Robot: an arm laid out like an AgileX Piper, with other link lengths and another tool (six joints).
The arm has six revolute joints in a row. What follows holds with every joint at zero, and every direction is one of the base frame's. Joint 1 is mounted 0.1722 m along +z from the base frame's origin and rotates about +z. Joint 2 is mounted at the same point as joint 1 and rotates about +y. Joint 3 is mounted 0.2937 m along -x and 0.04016 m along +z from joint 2 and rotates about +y. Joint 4 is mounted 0.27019 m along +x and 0.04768 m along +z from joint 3 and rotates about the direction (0.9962, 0, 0.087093). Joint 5 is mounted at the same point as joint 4 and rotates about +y. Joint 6 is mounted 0.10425 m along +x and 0.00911 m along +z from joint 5 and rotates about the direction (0.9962, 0, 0.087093). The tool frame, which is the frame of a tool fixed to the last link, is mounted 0.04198 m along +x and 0.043 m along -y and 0.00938 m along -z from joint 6; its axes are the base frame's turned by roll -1.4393, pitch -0.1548 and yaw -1.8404 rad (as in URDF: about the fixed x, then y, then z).
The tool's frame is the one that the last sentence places.
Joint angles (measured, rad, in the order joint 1, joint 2, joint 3, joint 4, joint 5, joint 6), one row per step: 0.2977 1.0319 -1.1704 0.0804 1.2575 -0.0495; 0.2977 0.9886 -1.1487 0.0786 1.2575 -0.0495; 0.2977 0.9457 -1.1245 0.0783 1.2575 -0.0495; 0.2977 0.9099 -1.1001 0.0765 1.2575 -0.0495; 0.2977 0.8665 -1.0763 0.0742 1.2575 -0.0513; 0.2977 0.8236 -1.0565 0.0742 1.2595 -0.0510; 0.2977 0.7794 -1.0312 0.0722 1.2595 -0.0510; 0.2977 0.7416 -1.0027 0.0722 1.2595 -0.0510; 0.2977 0.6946 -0.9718 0.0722 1.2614 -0.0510; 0.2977 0.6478 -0.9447 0.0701 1.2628 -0.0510; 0.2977 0.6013 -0.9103 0.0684 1.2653 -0.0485
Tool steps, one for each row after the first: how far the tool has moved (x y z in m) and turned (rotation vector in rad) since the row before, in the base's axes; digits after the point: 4 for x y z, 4 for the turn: -0.0102 -0.0034 0.0018 0.0047 -0.0212 -0.0004; -0.0101 -0.0032 0.0004 0.0052 -0.0180 -0.0001; -0.0084 -0.0029 -0.0013 0.0017 -0.0114 -0.0005; -0.0098 -0.0034 -0.0001 0.0027 -0.0198 0.0008; -0.0099 -0.0030 0.0004 0.0063 -0.0201 -0.0001; -0.0098 -0.0033 -0.0015 0.0037 -0.0186 -0.0006; -0.0083 -0.0025 -0.0039 0.0027 -0.0089 0.0000; -0.0102 -0.0031 -0.0040 0.0041 -0.0136 0.0001; -0.0097 -0.0033 -0.0031 0.0035 -0.0181 -0.0007; -0.0095 -0.0031 -0.0062 0.0027 -0.0090 -0.0024
